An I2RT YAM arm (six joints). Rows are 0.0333 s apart.
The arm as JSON. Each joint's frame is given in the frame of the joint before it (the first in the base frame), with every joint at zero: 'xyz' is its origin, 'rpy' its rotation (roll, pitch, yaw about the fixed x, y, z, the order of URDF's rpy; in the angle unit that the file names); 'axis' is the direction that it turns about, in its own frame. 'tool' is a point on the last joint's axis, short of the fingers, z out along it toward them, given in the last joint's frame.
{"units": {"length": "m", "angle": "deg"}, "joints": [
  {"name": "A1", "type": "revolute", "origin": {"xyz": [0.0, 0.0, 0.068], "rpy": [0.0, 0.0, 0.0]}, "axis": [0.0, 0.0, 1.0]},
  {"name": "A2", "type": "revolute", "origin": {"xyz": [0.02, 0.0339, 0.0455], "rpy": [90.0, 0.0, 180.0]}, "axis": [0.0, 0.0, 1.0]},
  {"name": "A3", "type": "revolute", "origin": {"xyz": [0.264, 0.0, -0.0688], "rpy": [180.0, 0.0, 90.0]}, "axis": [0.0, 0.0, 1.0]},
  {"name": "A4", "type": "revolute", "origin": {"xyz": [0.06, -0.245, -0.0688], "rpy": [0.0, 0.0, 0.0]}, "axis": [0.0, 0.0, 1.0]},
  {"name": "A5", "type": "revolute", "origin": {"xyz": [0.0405, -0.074, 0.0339], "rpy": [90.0, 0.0, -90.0]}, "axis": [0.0, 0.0, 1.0]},
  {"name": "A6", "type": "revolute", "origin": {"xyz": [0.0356, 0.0, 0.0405], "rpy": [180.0, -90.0, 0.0]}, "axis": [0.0, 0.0, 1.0]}
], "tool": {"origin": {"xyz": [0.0, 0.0, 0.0], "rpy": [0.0, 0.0, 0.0]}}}
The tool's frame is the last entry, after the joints.
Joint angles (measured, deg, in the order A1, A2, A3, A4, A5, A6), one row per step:
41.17, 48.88, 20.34, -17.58, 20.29, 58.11
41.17, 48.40, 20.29, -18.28, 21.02, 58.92
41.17, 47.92, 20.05, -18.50, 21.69, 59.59
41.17, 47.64, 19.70, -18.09, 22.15, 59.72
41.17, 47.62, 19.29, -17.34, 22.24, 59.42
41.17, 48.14, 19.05, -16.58, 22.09, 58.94
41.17, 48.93, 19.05, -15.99, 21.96, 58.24
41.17, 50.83, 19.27, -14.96, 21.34, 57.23
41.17, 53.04, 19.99, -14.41, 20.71, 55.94
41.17, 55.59, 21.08, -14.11, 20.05, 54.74
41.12, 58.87, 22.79, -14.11, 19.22, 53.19
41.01, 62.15, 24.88, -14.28, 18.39, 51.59
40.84, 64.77, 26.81, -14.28, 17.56, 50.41
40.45, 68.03, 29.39, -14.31, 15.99, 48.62
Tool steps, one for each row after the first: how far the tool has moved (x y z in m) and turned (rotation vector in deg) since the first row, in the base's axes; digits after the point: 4 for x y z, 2 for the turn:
-0.0010, -0.0014, 0.0001, 0.01, -0.01, -1.05
-0.0018, -0.0027, -0.0002, 0.14, -0.25, -1.97
-0.0021, -0.0033, -0.0008, 0.22, -0.70, -2.37
-0.0021, -0.0034, -0.0021, 0.19, -1.06, -2.23
-0.0015, -0.0027, -0.0037, -0.07, -1.06, -1.81
-0.0004, -0.0016, -0.0049, -0.65, -0.96, -1.25
0.0022, 0.0011, -0.0073, -1.47, -0.34, -0.13
0.0056, 0.0045, -0.0086, -2.66, 0.46, 1.19
0.0097, 0.0087, -0.0093, -3.89, 1.46, 2.49
0.0155, 0.0142, -0.0096, -5.50, 2.81, 4.11
0.0224, 0.0203, -0.0087, -6.96, 3.99, 5.73
0.0290, 0.0259, -0.0070, -7.69, 4.72, 6.97
0.0381, 0.0331, -0.0048, -8.35, 5.70, 8.94

